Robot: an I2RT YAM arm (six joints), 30 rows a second.
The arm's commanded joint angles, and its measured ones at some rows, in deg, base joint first. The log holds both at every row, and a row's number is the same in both.
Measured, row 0: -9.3 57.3 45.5 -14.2 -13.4 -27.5
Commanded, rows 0 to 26: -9.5 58.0 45.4 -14.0 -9.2 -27.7; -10.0 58.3 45.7 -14.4 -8.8 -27.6; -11.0 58.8 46.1 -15.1 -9.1 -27.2; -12.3 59.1 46.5 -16.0 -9.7 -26.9; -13.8 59.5 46.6 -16.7 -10.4 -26.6; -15.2 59.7 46.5 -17.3 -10.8 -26.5; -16.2 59.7 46.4 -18.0 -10.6 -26.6; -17.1 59.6 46.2 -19.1 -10.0 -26.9; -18.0 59.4 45.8 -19.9 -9.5 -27.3; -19.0 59.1 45.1 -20.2 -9.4 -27.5; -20.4 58.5 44.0 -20.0 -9.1 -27.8; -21.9 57.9 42.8 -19.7 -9.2 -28.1; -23.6 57.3 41.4 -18.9 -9.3 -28.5; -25.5 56.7 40.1 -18.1 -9.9 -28.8; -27.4 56.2 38.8 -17.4 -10.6 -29.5; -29.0 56.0 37.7 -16.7 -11.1 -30.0; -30.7 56.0 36.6 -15.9 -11.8 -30.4; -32.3 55.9 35.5 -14.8 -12.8 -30.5; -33.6 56.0 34.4 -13.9 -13.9 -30.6; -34.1 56.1 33.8 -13.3 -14.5 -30.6; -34.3 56.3 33.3 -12.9 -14.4 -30.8; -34.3 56.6 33.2 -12.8 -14.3 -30.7; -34.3 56.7 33.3 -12.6 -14.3 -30.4; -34.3 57.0 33.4 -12.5 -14.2 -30.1; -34.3 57.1 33.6 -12.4 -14.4 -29.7; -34.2 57.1 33.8 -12.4 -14.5 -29.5; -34.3 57.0 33.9 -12.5 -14.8 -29.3
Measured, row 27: -34.1 57.1 33.4 -14.9 -12.9 -29.5
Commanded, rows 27 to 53: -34.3 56.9 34.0 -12.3 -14.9 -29.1; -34.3 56.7 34.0 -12.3 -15.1 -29.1; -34.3 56.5 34.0 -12.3 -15.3 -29.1; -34.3 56.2 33.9 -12.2 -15.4 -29.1; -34.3 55.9 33.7 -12.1 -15.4 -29.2; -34.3 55.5 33.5 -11.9 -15.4 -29.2; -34.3 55.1 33.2 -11.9 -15.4 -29.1; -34.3 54.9 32.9 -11.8 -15.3 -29.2; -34.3 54.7 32.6 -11.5 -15.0 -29.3; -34.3 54.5 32.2 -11.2 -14.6 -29.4; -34.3 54.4 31.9 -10.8 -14.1 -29.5; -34.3 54.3 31.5 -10.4 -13.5 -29.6; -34.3 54.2 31.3 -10.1 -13.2 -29.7; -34.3 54.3 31.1 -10.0 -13.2 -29.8; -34.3 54.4 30.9 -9.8 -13.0 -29.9; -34.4 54.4 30.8 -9.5 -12.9 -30.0; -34.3 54.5 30.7 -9.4 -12.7 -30.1; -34.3 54.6 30.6 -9.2 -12.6 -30.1; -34.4 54.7 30.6 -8.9 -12.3 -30.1; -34.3 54.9 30.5 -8.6 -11.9 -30.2; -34.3 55.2 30.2 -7.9 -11.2 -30.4; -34.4 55.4 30.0 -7.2 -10.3 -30.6; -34.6 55.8 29.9 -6.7 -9.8 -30.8; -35.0 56.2 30.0 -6.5 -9.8 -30.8; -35.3 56.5 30.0 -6.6 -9.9 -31.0; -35.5 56.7 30.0 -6.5 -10.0 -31.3; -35.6 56.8 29.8 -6.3 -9.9 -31.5
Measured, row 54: -35.0 56.3 30.7 -8.5 -10.7 -30.3
